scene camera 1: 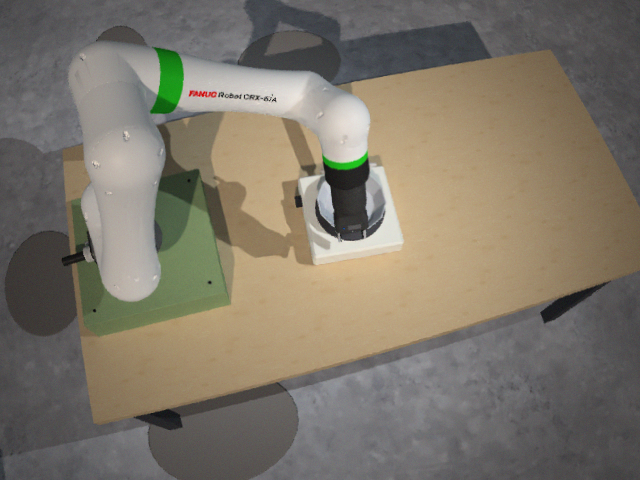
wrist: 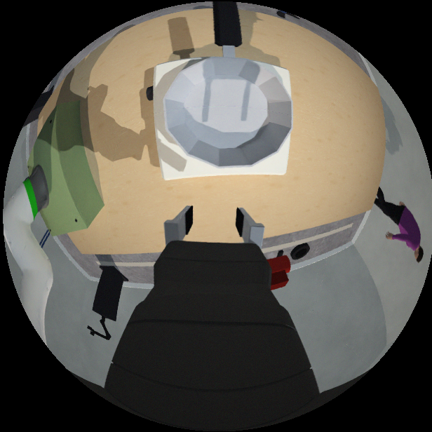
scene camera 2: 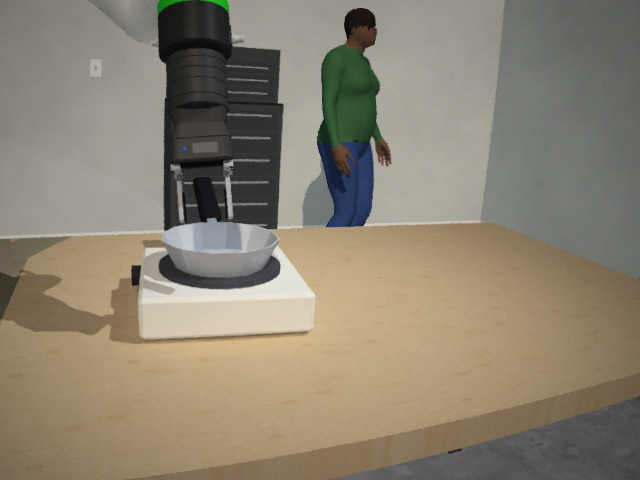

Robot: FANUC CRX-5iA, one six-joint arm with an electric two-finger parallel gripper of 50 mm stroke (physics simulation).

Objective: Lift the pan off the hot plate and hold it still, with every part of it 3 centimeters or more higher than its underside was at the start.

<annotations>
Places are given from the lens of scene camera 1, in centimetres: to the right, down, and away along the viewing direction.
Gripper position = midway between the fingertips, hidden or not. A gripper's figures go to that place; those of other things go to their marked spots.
gripper [scene camera 1: 351, 237]: 8, -1, 133
white hot plate [scene camera 1: 385, 236]: 17, -1, 145
light grey pan [scene camera 1: 376, 201]: 15, -10, 147
</annotations>
